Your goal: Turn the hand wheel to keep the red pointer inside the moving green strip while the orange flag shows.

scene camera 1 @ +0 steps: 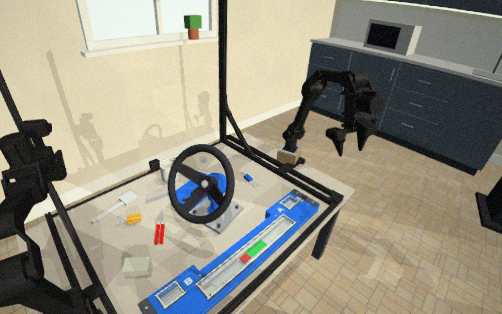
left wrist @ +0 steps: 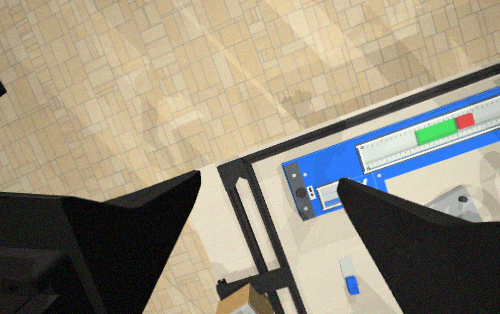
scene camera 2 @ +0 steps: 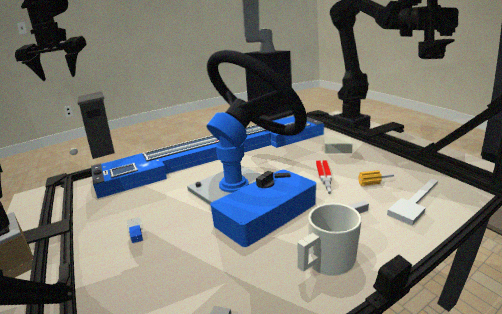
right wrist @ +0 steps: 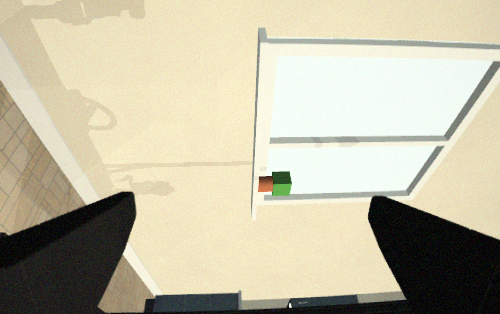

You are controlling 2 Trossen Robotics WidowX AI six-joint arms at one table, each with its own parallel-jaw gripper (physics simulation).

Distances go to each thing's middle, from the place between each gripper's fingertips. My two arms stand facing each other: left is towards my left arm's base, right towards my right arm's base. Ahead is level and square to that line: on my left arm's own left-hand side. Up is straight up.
I see my right gripper 340 mm short of the black hand wheel (scene camera 2: 245, 112), 270 mm to the right of it and 170 mm above it. Round my right hand: white mug (scene camera 2: 330, 248) 20 mm ahead, 390 mm to the left, 330 mm below.
I see my left gripper 380 mm past the black hand wheel, 370 mm to the left of it and 90 mm above it. From my left hand the other things lie so: white mug: 690 mm behind, 250 mm below, 240 mm to the right.
